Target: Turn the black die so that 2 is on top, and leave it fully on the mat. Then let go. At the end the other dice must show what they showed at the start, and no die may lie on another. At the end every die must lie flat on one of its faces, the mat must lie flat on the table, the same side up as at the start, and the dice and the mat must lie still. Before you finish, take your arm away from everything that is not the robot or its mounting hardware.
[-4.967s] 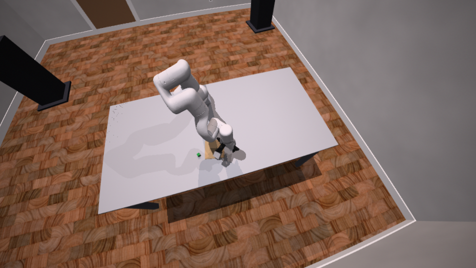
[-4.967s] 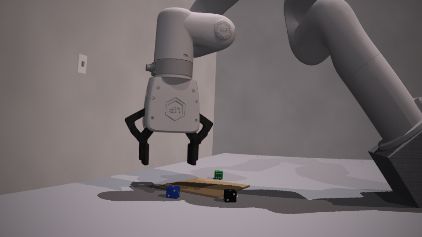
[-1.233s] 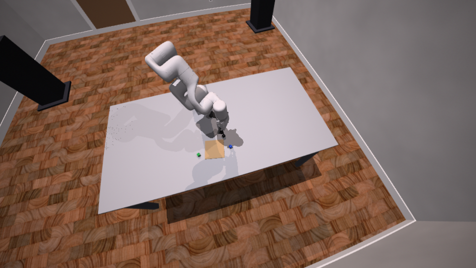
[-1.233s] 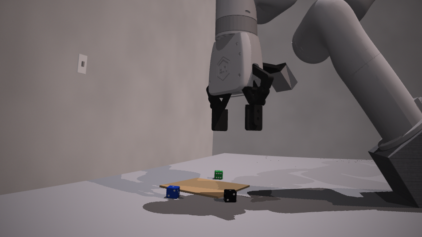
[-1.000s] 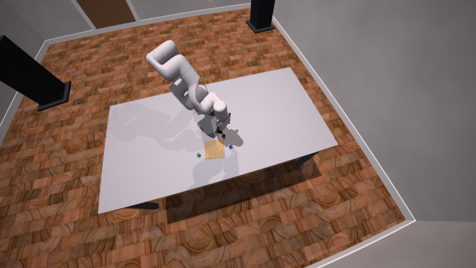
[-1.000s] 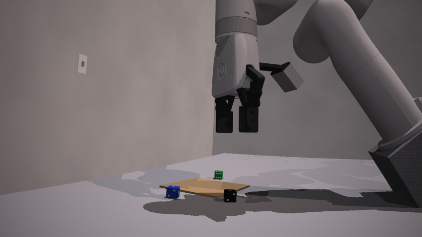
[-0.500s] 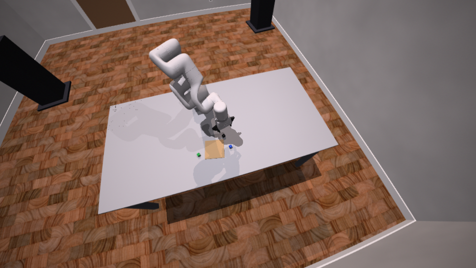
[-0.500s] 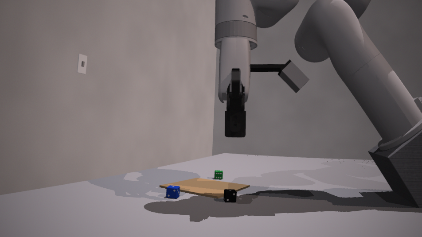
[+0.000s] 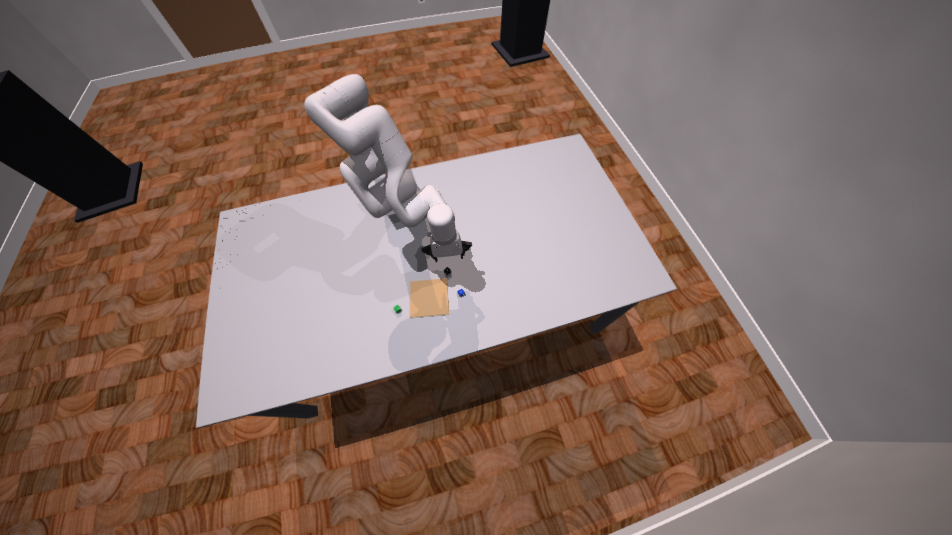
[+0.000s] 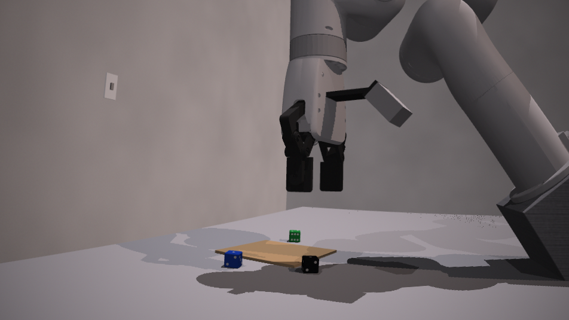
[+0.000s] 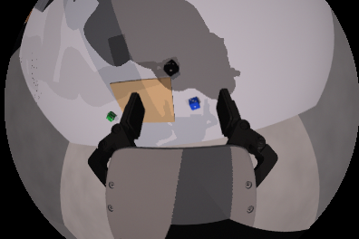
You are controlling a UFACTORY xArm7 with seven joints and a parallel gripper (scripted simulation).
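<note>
Right now my hand is 110 mm above the black die, 20 mm to the left of it and 10 mm short of it. Also, from my hand: green die 240 mm to the right, 110 mm below, 70 mm ahead; then blue die 110 mm below, 110 mm ahead; then tan mat 120 mm below, 110 mm to the right, 80 mm ahead.
</note>
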